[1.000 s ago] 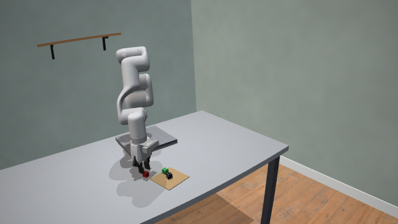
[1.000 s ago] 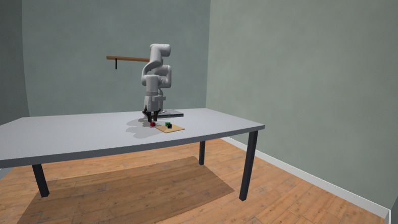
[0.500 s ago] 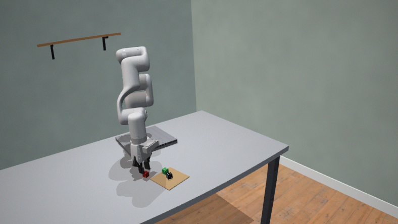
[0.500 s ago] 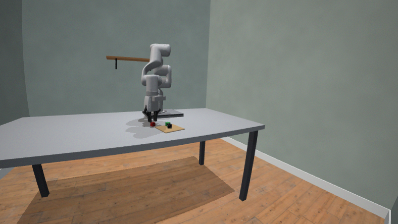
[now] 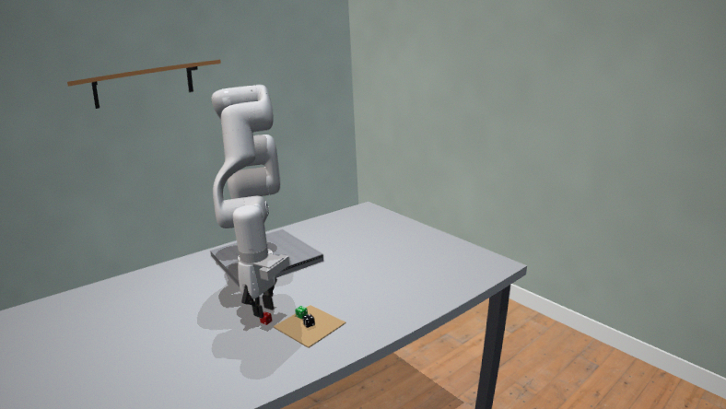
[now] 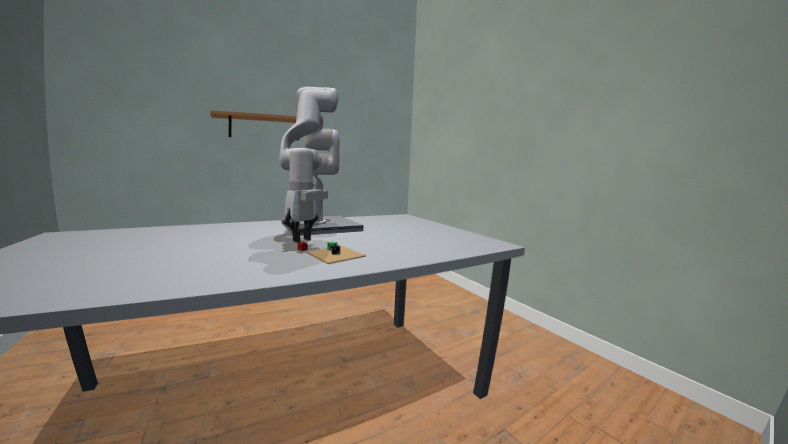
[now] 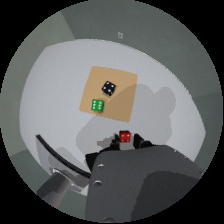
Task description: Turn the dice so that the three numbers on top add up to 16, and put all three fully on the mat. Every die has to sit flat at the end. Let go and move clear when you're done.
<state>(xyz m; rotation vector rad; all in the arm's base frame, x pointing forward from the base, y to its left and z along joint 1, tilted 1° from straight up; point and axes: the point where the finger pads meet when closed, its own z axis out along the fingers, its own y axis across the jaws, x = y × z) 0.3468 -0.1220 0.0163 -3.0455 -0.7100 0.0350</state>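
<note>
Right now the red die is 40 mm below my hand. Also, from my hand: black die 90 mm to the left, 90 mm ahead, 30 mm below; tan mat 90 mm to the left, 90 mm ahead, 50 mm below; green die 90 mm to the left, 40 mm ahead, 30 mm below.
</note>
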